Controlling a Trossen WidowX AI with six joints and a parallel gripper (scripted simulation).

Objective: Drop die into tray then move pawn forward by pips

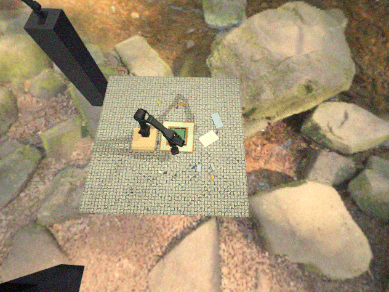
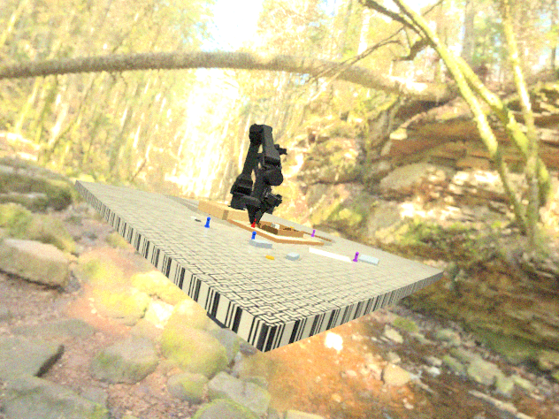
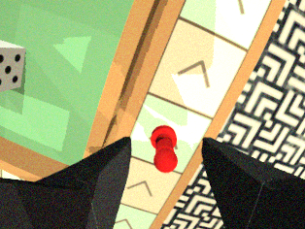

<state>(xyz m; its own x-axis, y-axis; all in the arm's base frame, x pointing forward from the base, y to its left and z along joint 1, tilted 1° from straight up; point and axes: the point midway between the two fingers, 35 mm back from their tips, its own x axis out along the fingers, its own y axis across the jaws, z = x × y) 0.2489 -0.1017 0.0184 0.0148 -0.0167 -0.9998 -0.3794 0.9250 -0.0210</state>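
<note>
Now: gripper tip 11 cm to the right of the white die and 1 cm short of it. From my gripper tip the other things lie so: red pawn (right at my gripper tip); grey-blue slab (36 cm ahead, 29 cm to the left, 2 cm below); white card (29 cm ahead, 11 cm to the left, 3 cm below).
</note>
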